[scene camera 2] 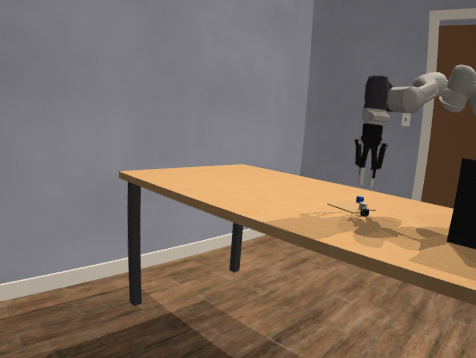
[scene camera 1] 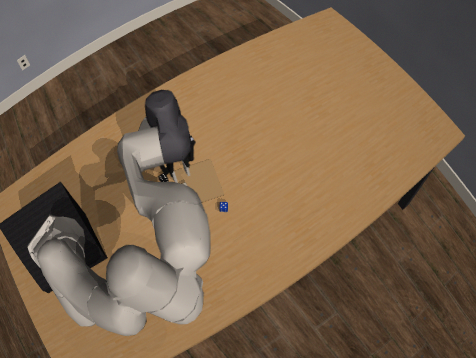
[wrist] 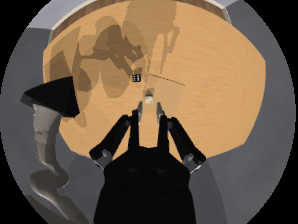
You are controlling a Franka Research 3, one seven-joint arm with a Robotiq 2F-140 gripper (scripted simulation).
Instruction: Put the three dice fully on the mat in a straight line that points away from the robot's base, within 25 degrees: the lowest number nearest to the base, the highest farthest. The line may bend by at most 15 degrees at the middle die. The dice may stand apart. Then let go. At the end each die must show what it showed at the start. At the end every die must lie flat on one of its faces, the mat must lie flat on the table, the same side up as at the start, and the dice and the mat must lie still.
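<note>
You'd see my gripper and a tan mat in the pictures, and the wrist view has my gripper in it too.
</note>
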